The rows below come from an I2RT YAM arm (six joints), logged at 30 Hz.
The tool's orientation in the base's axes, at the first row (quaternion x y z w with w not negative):
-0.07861 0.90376 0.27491 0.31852
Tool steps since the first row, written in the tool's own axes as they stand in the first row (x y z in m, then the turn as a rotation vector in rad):
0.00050 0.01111 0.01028 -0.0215 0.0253 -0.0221
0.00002 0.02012 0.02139 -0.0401 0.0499 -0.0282
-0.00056 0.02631 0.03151 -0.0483 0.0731 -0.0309
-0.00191 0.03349 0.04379 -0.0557 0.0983 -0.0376
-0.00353 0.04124 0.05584 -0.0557 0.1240 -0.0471
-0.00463 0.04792 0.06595 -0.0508 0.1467 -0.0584
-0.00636 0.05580 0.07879 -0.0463 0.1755 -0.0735
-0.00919 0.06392 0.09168 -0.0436 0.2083 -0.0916
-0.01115 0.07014 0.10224 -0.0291 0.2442 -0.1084
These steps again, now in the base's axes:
0.00156 0.01493 -0.00199 -0.0029 0.0084 0.0389
0.00499 0.02853 -0.00484 0.0006 0.0250 0.0653
0.00887 0.03923 -0.00825 -0.0017 0.0426 0.0825
0.01419 0.05190 -0.01214 -0.0075 0.0598 0.1027
0.01942 0.06492 -0.01546 -0.0207 0.0761 0.1203
0.02355 0.07601 -0.01832 -0.0378 0.0891 0.1347
0.02925 0.08956 -0.02202 -0.0585 0.1051 0.1546
0.03576 0.10331 -0.02497 -0.0806 0.1227 0.1792
0.04094 0.11423 -0.02780 -0.1124 0.1440 0.1971

